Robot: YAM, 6 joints.
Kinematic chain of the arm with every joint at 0, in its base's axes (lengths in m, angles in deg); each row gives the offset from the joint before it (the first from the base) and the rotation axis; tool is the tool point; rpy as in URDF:
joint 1: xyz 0 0 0.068 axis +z
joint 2: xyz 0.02 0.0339 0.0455 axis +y
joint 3: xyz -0.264 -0.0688 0 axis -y
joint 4: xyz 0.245 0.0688 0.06 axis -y
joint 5: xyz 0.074 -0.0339 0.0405 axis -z
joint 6: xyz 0.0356 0 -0.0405 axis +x
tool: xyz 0 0 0 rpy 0 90 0
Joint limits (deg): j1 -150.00..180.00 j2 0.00..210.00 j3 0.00..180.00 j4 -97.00..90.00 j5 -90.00..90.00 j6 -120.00..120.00
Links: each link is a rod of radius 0.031 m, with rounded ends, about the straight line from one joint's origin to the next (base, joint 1, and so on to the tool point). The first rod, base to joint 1, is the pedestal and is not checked.
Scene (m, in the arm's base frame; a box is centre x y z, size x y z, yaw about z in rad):
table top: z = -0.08
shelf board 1: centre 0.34 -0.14 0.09 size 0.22 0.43 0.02 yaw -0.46
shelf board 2: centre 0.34 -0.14 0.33 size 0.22 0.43 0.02 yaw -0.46
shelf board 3: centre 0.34 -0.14 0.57 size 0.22 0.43 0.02 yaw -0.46
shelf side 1: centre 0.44 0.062 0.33 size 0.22 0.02 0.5 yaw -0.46
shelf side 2: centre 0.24 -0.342 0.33 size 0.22 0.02 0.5 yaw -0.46
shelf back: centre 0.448 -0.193 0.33 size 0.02 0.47 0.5 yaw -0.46
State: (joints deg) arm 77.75 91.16 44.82 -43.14 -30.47 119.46
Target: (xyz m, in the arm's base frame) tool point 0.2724 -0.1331 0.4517
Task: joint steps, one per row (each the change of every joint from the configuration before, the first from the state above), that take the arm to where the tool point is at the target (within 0.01 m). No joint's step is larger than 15 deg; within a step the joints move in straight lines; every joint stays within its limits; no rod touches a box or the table.
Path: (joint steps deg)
1: -5.54 -7.17 6.43 -1.63 -10.04 -9.36
2: -5.53 -7.16 6.44 -1.64 -10.04 -9.35
3: -5.54 -7.17 6.43 -1.63 -10.04 -9.36
4: -14.88 1.52 4.24 3.94 7.07 4.68
5: -14.88 1.52 4.24 3.94 7.08 4.68
6: -14.88 1.53 4.23 3.94 7.07 4.67
7: -14.88 1.52 4.24 3.94 7.07 4.68
8: -14.88 1.52 4.24 3.94 7.07 4.68
9: -14.88 1.52 4.24 3.95 7.07 4.68

